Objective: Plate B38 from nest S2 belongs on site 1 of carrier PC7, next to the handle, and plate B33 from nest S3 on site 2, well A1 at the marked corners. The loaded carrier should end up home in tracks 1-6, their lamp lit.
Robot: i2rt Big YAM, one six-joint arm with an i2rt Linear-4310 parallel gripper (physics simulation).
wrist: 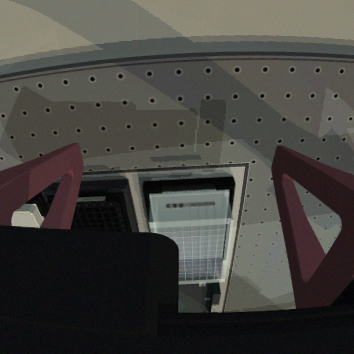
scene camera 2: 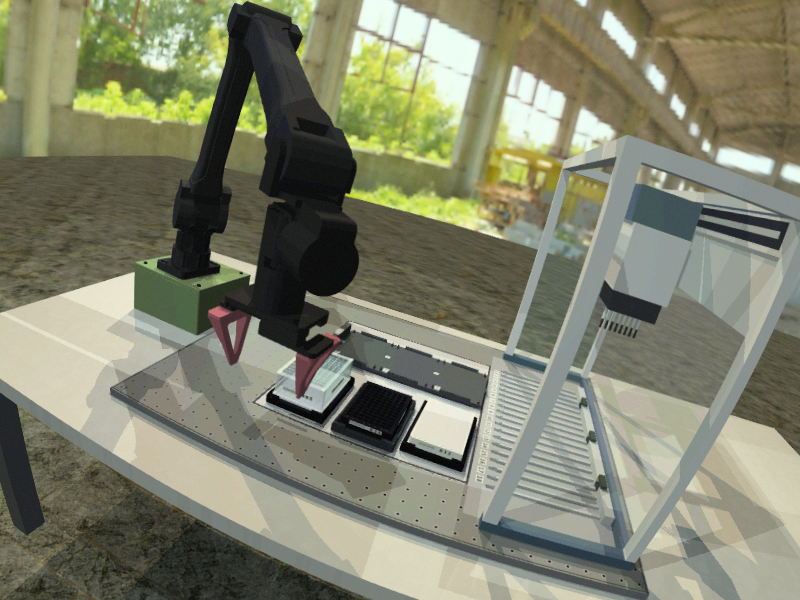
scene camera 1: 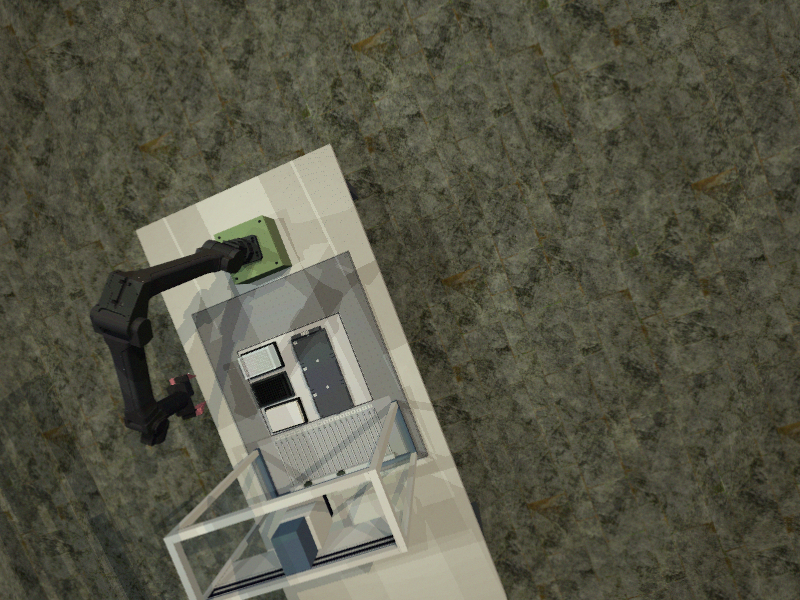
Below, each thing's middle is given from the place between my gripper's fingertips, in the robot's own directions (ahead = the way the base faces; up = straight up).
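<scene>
White frame (scene camera 2: 626, 154): 350 mm to the left of my hand, 380 mm ahead, 120 mm above. Dark carrier (scene camera 2: 453, 381): 390 mm to the left of my hand, 80 mm ahead, 110 mm below. My hand: 190 mm to the right of the clear plate (scene camera 2: 334, 374), 20 mm past it, 90 mm above it.
</scene>
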